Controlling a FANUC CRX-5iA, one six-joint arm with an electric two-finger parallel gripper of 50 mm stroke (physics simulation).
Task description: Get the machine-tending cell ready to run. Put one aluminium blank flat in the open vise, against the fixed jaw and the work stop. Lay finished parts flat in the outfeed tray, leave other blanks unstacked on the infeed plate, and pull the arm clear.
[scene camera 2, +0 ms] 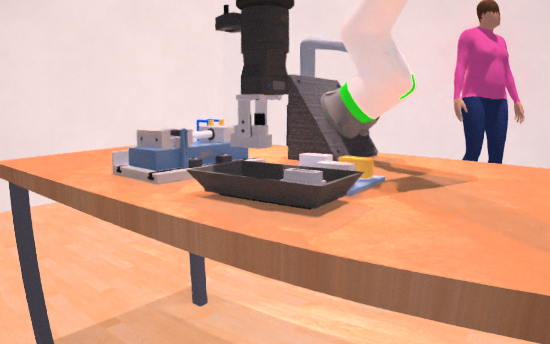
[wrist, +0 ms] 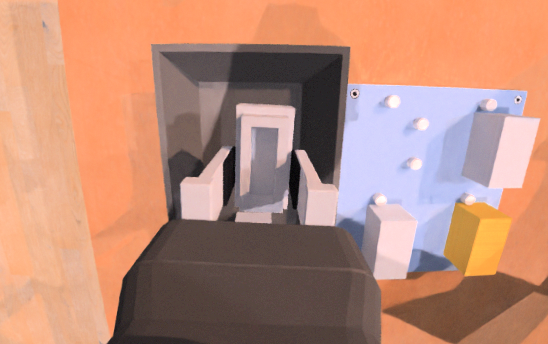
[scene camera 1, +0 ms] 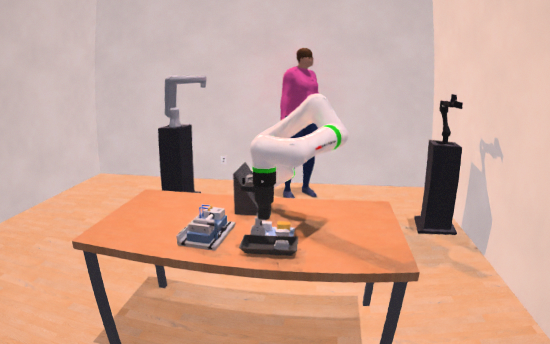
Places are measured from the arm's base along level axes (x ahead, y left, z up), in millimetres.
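Pixels of known places: gripper, fingertip midpoint: (scene camera 2: 253, 135) (wrist: 262, 166) (scene camera 1: 258, 229); arm's base at its link origin: (scene camera 2: 338, 115).
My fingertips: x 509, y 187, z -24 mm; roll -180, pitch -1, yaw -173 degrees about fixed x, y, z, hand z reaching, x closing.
For each thing: its middle in the pictures, then the offset to it from my fingertips.
- light grey finished part at the middle of its body: (wrist: 263, 158) (scene camera 2: 250, 136) (scene camera 1: 257, 230) dx +1, dy -4, dz -1 mm
- blue infeed plate at the middle of its body: (wrist: 421, 187) (scene camera 2: 323, 180) (scene camera 1: 273, 234) dx -160, dy +21, dz -89 mm
- vise at the middle of its body: (scene camera 2: 189, 148) (scene camera 1: 206, 225) dx -66, dy -278, dz -44 mm
- yellow block at the middle of its body: (wrist: 475, 238) (scene camera 2: 355, 167) (scene camera 1: 283, 226) dx -218, dy +56, dz -67 mm
My gripper (scene camera 1: 258, 228) (scene camera 2: 252, 139) (wrist: 262, 166) is above the dark outfeed tray (scene camera 1: 260, 246) (scene camera 2: 240, 186) (wrist: 156, 125), clear of its rim. It is shut on a light grey finished part (wrist: 286, 170) with a rectangular pocket. Another finished part (scene camera 1: 281, 245) (scene camera 2: 303, 175) lies flat in the tray. Two pale aluminium blanks (wrist: 501, 150) (wrist: 391, 242) stand apart on the blue infeed plate (scene camera 2: 371, 184) (wrist: 382, 140). The vise (scene camera 1: 204, 232) (scene camera 2: 150, 156) stands left of the tray in both scene views; its jaw gap is hard to see.
A yellow block (scene camera 1: 283, 226) (scene camera 2: 356, 167) (wrist: 477, 240) is at the infeed plate's near right corner in the wrist view. White pins (wrist: 420, 124) stick up from the plate. A dark angled mount (scene camera 1: 244, 192) (scene camera 2: 312, 120) stands behind. A person (scene camera 1: 300, 90) (scene camera 2: 486, 75) stands beyond the table.
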